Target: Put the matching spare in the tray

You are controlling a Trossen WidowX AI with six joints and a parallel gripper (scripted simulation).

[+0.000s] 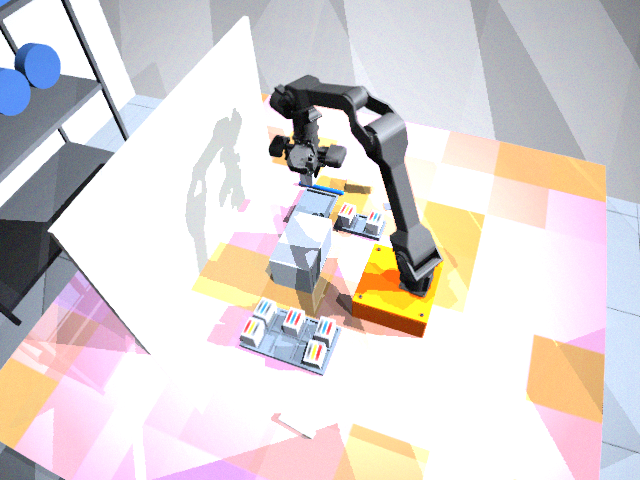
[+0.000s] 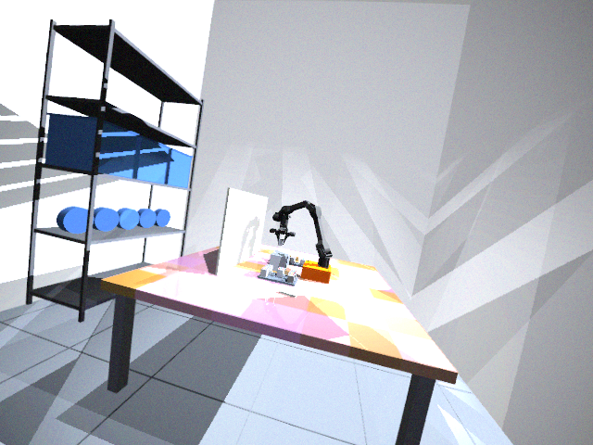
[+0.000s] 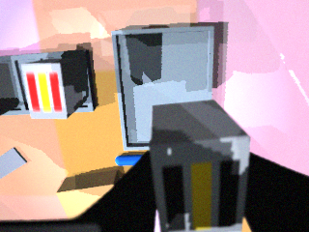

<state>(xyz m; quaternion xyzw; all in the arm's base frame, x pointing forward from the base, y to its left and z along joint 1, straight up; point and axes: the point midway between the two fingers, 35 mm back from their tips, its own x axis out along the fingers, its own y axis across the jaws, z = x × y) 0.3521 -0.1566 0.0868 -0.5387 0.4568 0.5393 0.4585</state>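
Right now my gripper tip is 10 mm past the shallow grey tray and 120 mm above it. Also, from my gripper tip: white mounted unit (70 mm behind, 180 mm to the left, 70 mm below); white upright panel (180 mm ahead, 210 mm to the left, 100 mm above); spare block (20 mm above).
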